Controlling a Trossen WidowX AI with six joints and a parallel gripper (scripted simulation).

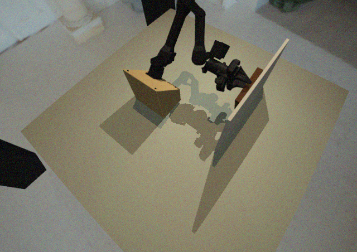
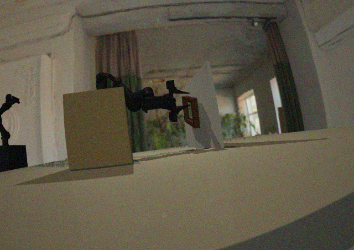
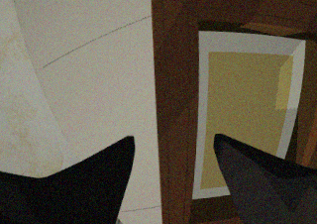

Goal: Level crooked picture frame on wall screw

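Now: gripper tip 10 mm to the right of the brown picture frame and 50 mm above it. The rest, counted from my gripper tip: white wall panel (20 mm ahead, 70 mm below).
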